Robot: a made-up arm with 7 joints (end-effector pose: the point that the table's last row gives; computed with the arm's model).
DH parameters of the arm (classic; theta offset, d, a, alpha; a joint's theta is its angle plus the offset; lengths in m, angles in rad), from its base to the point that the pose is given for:
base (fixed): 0.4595 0 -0.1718 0
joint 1: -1.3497 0 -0.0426 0
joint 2: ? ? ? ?
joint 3: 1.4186 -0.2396 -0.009 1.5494
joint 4: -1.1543 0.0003 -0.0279 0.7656
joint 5: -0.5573 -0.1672 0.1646 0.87
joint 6: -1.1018 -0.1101 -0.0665 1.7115
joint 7: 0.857 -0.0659 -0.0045 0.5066
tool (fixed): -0.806 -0.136 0 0
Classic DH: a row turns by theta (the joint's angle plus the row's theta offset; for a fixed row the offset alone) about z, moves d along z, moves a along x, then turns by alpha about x.
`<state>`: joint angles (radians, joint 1 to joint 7).
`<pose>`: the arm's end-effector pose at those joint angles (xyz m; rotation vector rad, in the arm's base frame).
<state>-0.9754 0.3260 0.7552 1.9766 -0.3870 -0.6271 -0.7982</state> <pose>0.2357 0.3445 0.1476 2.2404 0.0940 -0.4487</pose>
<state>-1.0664 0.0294 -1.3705 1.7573 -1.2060 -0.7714 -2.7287</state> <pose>-0.0924 0.4493 0.3275 0.1574 -2.4366 1.5896</pose>
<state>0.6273 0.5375 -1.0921 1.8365 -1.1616 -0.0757 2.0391</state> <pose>-0.5039 -0.3266 0.2724 -1.7170 -0.8249 -0.4307</pose>
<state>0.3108 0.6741 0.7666 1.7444 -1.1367 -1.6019 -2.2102</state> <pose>-0.2935 0.4966 0.2594 -1.0419 -1.5680 1.7102</pose>
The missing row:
joint 2: -0.8175 0 -0.1906 3.1416
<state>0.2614 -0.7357 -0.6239 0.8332 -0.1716 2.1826 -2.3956</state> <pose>-0.1783 0.1443 0.1001 -1.3738 1.0378 1.4300</pose>
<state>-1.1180 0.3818 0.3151 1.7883 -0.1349 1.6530 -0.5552</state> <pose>0.0692 0.0473 0.1302 0.2928 2.2888 0.9390</pose>
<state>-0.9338 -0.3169 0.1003 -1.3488 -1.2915 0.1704 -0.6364</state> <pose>0.2985 -0.0715 0.1256 -0.3946 0.1738 0.3087</pose>
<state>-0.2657 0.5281 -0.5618 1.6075 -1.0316 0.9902 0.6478</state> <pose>-0.3524 0.1142 0.1628 -1.0155 -1.3599 -1.0310</pose>
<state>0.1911 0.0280 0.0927 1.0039 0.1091 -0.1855 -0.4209</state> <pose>-0.4979 0.1741 0.2558 1.3149 2.4859 0.6413</pose>
